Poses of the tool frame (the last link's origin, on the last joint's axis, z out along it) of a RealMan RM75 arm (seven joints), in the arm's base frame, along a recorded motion.
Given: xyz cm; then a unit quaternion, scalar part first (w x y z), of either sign.
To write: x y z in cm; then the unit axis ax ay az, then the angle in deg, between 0 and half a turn. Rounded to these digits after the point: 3 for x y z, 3 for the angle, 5 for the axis.
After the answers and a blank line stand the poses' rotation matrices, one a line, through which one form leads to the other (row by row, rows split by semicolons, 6 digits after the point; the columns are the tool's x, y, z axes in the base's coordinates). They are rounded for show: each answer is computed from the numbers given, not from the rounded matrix.
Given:
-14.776 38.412 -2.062 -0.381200 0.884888 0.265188 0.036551
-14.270 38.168 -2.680 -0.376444 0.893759 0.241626 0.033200
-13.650 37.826 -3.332 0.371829 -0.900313 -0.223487 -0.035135
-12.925 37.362 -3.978 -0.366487 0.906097 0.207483 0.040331
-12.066 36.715 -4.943 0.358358 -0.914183 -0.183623 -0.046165
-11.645 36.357 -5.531 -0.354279 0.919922 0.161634 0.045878
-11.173 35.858 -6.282 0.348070 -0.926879 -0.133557 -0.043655
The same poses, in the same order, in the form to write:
-14.776 38.412 -2.062 -0.95716 -0.28685 -0.03954 135.184
-14.270 38.168 -2.680 -0.96472 -0.26081 -0.03584 135.773
-13.650 37.826 -3.332 -0.96985 -0.24075 -0.03785 136.343
-12.925 37.362 -3.978 -0.97385 -0.22300 -0.04335 137.002
-12.066 36.715 -4.943 -0.97922 -0.19669 -0.04945 138.001
-11.645 36.357 -5.531 -0.98373 -0.17284 -0.04906 138.501
-11.173 35.858 -6.282 -0.98870 -0.14247 -0.04657 139.261

0.856679 0.497189 -0.137492; 0.441456 -0.568724 0.694024; 0.266866 -0.655252 -0.706701
0.881029 0.456906 -0.122572; 0.406915 -0.599814 0.688944; 0.241263 -0.656856 -0.714376
0.897638 0.428544 -0.102933; 0.376288 -0.623594 0.685229; 0.229463 -0.653820 -0.721018
0.910648 0.405561 -0.078992; 0.346438 -0.645276 0.680881; 0.225167 -0.647409 -0.728121
0.928303 0.368817 -0.047199; 0.302643 -0.675724 0.672164; 0.216012 -0.638256 -0.738897
0.943539 0.329888 -0.030119; 0.264874 -0.696722 0.666649; 0.198935 -0.636987 -0.744763
0.960514 0.277972 -0.012049; 0.217192 -0.722020 0.656898; 0.173900 -0.633576 -0.753883

